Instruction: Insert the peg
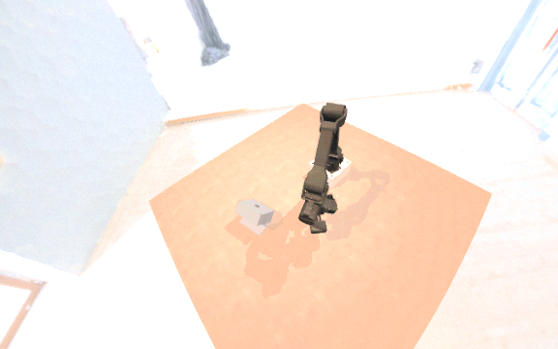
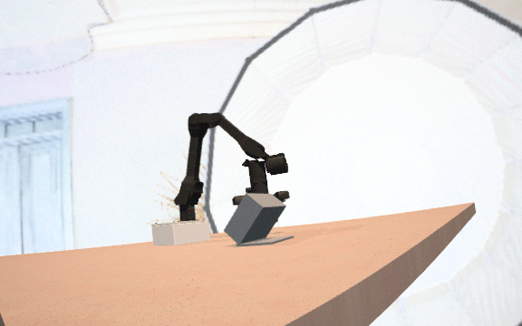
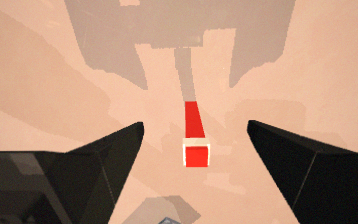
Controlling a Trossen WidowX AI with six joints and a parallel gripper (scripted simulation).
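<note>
The grey sloped panel is 21 cm ahead of my gripper tip, 17 cm to the right of it and 2 cm above it. The rest, counted from my gripper tip: thin grey foot plate: 22 cm ahead, 16 cm to the right, 4 cm below; peg: 2 cm above.
</note>
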